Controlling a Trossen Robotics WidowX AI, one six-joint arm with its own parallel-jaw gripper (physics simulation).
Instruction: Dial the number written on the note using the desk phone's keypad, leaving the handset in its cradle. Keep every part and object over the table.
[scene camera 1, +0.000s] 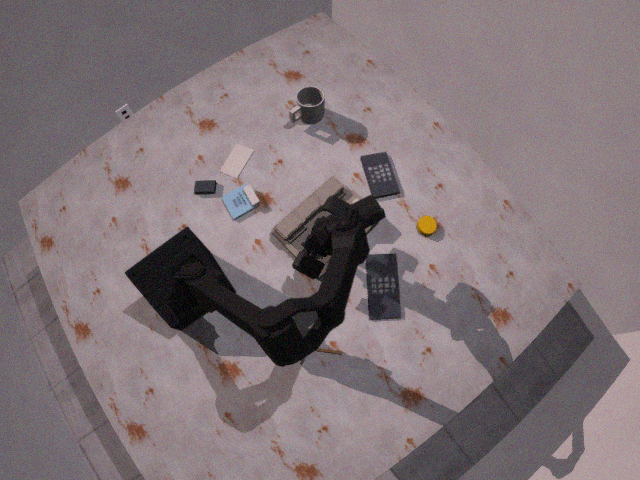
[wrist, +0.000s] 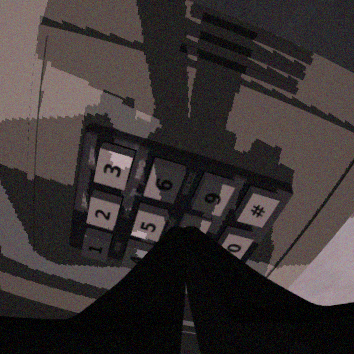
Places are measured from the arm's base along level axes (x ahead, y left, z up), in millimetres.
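Pixels of known places: gripper, fingertip midpoint: (scene camera 1: 315, 241) (wrist: 182, 238); arm's base at its link origin: (scene camera 1: 190, 272).
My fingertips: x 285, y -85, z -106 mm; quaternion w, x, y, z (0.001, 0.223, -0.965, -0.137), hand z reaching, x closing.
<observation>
Ahead of a thing's pixels: the offset from my fingertips to its top centre. "spot": to the spot under its first point.
The beige desk phone @(spot: 33 mm up, 114 mm ahead, 77 mm left) (scene camera 1: 333, 187) (wrist: 285, 117) stands mid-table, partly hidden by the arm. Its handset @(spot: 31 mm up, 25 mm ahead, 68 mm left) (scene camera 1: 306, 210) lies along the upper-left side, in its cradle. My gripper (wrist: 182, 238) is shut and empty, its tips over the keypad (wrist: 187, 150). They cover the lower part of the 8 key @(0 mm up, 1 mm back, 5 mm right) (wrist: 198, 221), whose symbol is hidden; contact cannot be told. The 5 key @(3 mm up, 14 mm ahead, 3 mm right) (wrist: 148, 226), 9 key @(3 mm up, 1 mm ahead, 22 mm right) (wrist: 213, 196) and 0 key @(3 mm up, 17 mm back, 6 mm right) (wrist: 235, 245) show around the tips. The blue note @(17 mm down, 88 mm back, 216 mm left) (scene camera 1: 238, 203) lies left of the phone, its writing too small to read.
A blank pale paper @(26 mm down, 27 mm back, 332 mm left) (scene camera 1: 236, 160) and a small black box @(12 mm down, 142 mm back, 314 mm left) (scene camera 1: 205, 187) lie near the note. A grey mug @(59 mm up, 218 mm ahead, 331 mm left) (scene camera 1: 311, 108) stands at the back. Two dark keypad devices @(16 mm down, 258 mm ahead, 52 mm left) (scene camera 1: 386, 190) @(18 mm down, 67 mm ahead, 186 mm right) (scene camera 1: 383, 307) and a yellow disc @(8 mm down, 259 mm ahead, 137 mm right) (scene camera 1: 427, 225) lie right of the phone. A thin brown stick @(21 mm down, 169 mm back, 196 mm right) (scene camera 1: 329, 351) lies near the arm's elbow.
</observation>
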